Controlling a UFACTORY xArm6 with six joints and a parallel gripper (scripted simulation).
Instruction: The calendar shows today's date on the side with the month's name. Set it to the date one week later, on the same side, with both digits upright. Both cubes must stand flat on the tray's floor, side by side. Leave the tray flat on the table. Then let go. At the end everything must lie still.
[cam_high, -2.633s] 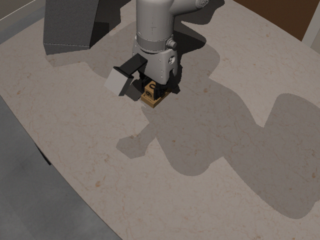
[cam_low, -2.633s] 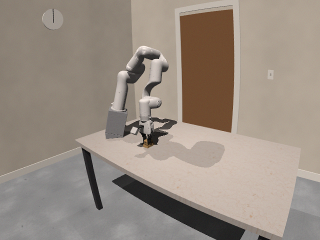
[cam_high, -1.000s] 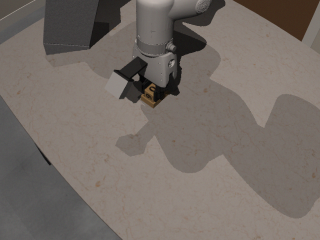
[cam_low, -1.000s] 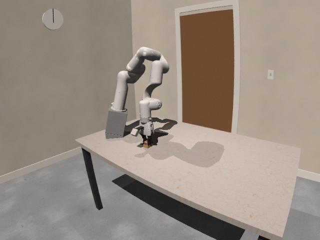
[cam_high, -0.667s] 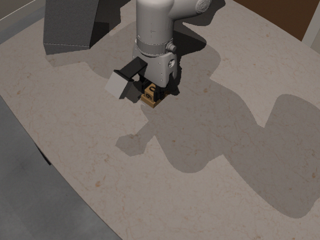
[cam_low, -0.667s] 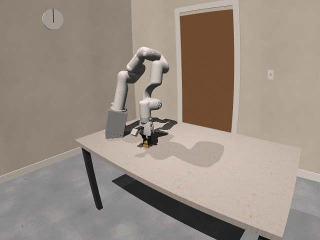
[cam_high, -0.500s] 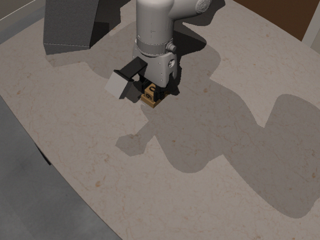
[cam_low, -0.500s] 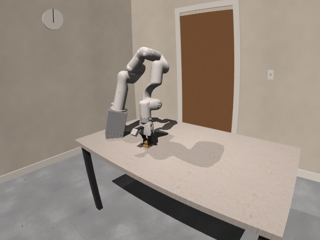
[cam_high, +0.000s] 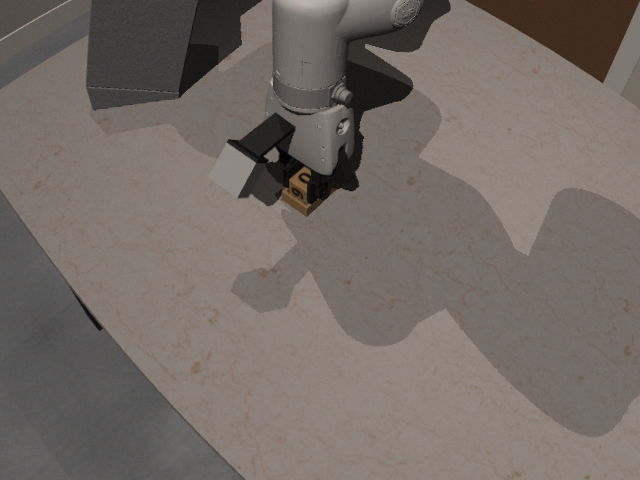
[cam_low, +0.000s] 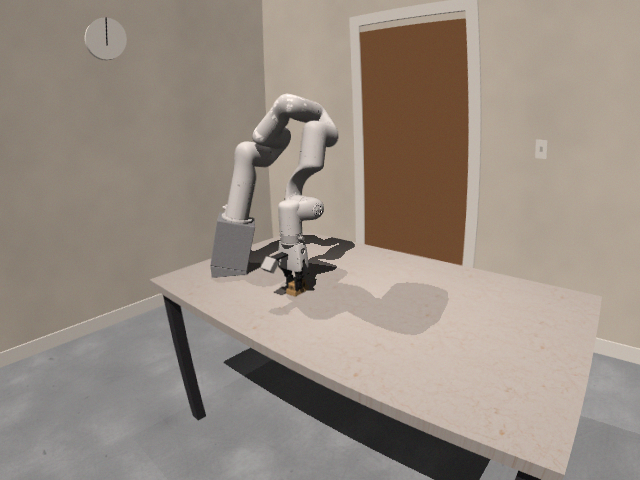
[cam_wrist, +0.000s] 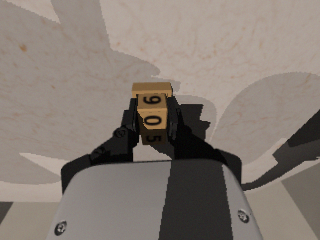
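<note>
Now: the wooden tray 30 mm below my hand and 20 mm to the left of it.
</note>
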